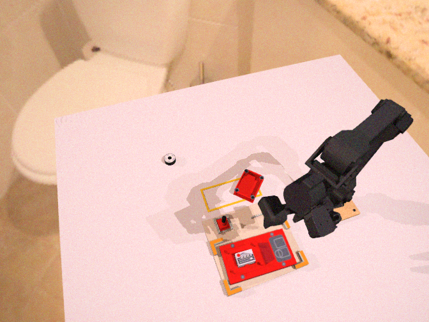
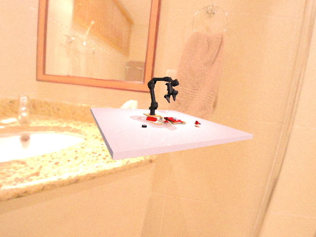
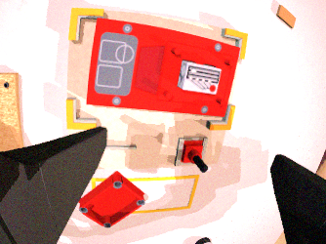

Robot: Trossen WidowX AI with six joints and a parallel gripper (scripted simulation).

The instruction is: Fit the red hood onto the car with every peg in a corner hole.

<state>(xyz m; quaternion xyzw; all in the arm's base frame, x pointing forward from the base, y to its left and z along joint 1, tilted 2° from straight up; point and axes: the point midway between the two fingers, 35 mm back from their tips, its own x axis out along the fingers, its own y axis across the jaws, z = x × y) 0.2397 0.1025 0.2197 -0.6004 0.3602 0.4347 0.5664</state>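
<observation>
Now: gripper tip 210 mm to the left of the red hood, 190 mm above it and 10 mm past it. From my gripper tip the other things lie so: white engine block (170 mm below, 80 mm ahead, 30 mm to the left).
</observation>
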